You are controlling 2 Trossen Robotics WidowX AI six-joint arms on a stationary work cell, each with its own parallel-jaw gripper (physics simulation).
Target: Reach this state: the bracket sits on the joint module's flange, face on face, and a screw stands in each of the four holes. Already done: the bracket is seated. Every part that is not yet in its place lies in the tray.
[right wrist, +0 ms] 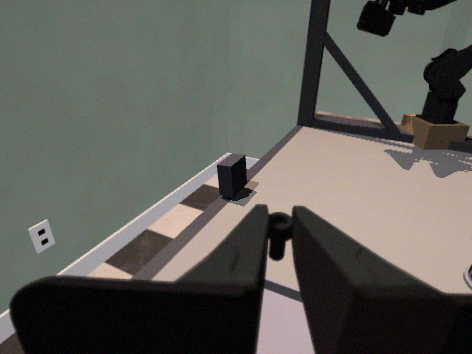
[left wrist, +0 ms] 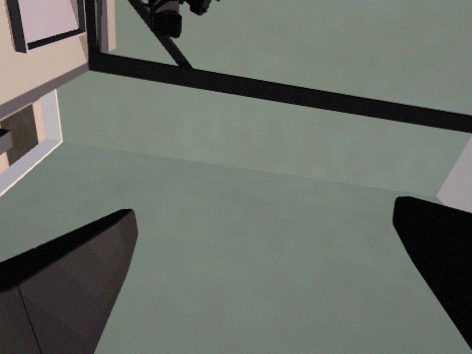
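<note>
My right gripper is shut on a black screw, held between the fingertips with its shank pointing down in the view. My left gripper is wide open and empty, facing the green wall. The tray, pale inside with a dark rim, shows in part at the top left of the left wrist view and below the held screw in the right wrist view. A rounded grey edge is cut off at the right of the right wrist view; I cannot tell what it belongs to. The bracket and its holes cannot be made out.
A black block stands at the table's edge. Dark frame beams bound the cell. A black arm stands on a tan base across the table. Dark arm parts show at the top of the left wrist view.
</note>
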